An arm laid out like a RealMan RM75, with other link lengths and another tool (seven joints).
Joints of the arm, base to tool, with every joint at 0 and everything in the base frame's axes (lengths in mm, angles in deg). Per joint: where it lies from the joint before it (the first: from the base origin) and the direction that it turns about. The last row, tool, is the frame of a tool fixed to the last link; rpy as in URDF.
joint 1: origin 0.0 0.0 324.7 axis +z
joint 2: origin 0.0 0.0 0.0 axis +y
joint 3: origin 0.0 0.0 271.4 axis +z
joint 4: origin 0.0 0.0 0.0 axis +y
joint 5: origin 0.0 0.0 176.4 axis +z
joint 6: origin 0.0 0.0 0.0 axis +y
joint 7: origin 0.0 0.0 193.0 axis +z
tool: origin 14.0 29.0 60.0 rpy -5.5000 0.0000 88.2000
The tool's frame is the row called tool.
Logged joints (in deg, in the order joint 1, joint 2, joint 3, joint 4, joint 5, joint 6, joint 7), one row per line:
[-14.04 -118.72 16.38 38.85 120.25 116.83 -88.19]
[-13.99 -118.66 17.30 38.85 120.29 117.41 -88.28]
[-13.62 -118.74 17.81 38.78 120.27 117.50 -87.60]
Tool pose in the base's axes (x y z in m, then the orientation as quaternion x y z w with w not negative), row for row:
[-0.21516 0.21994 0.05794 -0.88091 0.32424 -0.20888 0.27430]
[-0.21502 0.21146 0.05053 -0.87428 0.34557 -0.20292 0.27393]
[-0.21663 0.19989 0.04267 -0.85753 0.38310 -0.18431 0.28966]
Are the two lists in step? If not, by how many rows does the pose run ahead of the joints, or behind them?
The pose runs 2 rows ahead of the joints: the pose in row i belongs to the joints in row i + 2.
